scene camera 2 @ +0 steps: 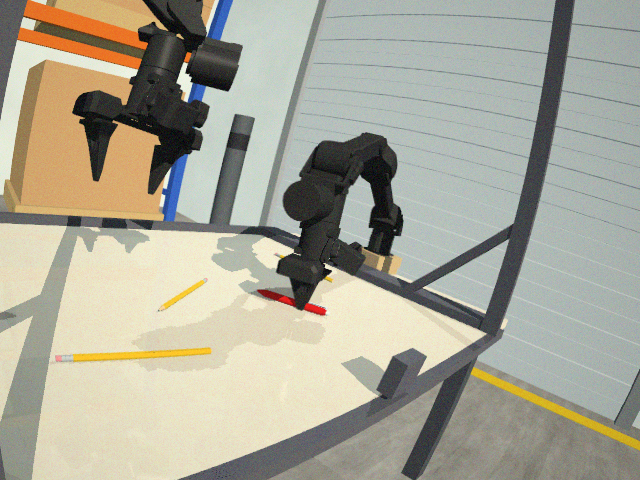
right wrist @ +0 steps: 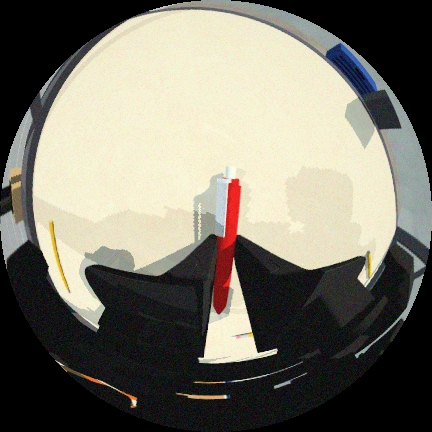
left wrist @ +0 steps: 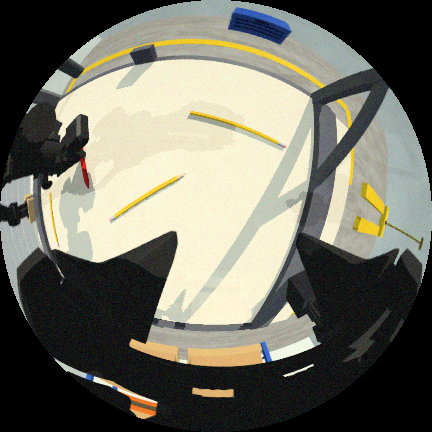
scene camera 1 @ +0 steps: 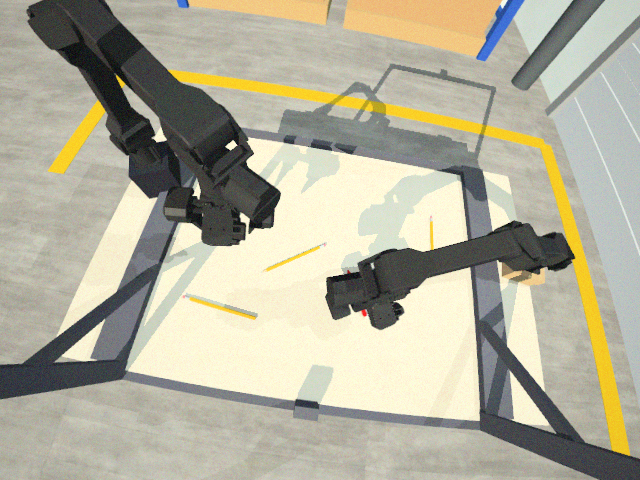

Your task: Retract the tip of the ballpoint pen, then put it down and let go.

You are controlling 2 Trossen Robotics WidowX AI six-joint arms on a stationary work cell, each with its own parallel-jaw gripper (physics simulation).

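Places are measured from the left arm's base along level axes (x ahead, y left, z up), in millimetres.
Where they show: left gripper, fingertip midpoint: (scene camera 2: 124,188) (left wrist: 240,238); right gripper, fingertip midpoint: (scene camera 2: 301,308) (right wrist: 224,240) (left wrist: 83,155); left arm's base, link origin: (scene camera 1: 148,157); right arm's base, link origin: (scene camera 2: 378,252).
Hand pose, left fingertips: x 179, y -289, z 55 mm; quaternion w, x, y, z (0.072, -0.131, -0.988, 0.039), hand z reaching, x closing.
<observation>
Things, the pixels of their top centre, and the offset from my left fingertips.
- ballpoint pen, top centre: (right wrist: 223,275) (scene camera 2: 293,296) (left wrist: 79,162) (scene camera 1: 358,292) 266 mm ahead, 175 mm right, 146 mm down
- white button, top centre: (right wrist: 230,177) 268 mm ahead, 237 mm right, 152 mm down
- dark block, top centre: (scene camera 2: 409,354) (scene camera 1: 306,412) (left wrist: 140,47) 70 mm ahead, 385 mm right, 104 mm down
The ballpoint pen (scene camera 1: 363,312) (scene camera 2: 315,308) (left wrist: 85,172) (right wrist: 233,205) is red with a pale clip. A white button (right wrist: 230,172) stands out at its near end in the right wrist view. Its pointed end lies beyond the fingers; whether a writing tip sticks out is too small to tell. My right gripper (scene camera 2: 301,305) (right wrist: 224,240) is shut on the pen around its middle and holds it roughly level, at or just above the table; contact with the table is unclear. My left gripper (scene camera 2: 124,186) (left wrist: 240,238) is open and empty, high above the table.
Yellow pencils lie on the table: one near the middle (scene camera 1: 294,257) (scene camera 2: 183,294), one toward the lower left (scene camera 1: 222,307) (scene camera 2: 142,354), one beyond the right arm (scene camera 1: 431,233). A dark block (scene camera 1: 306,409) (scene camera 2: 401,373) stands on the table's front edge. Dark frame bars border the table.
</observation>
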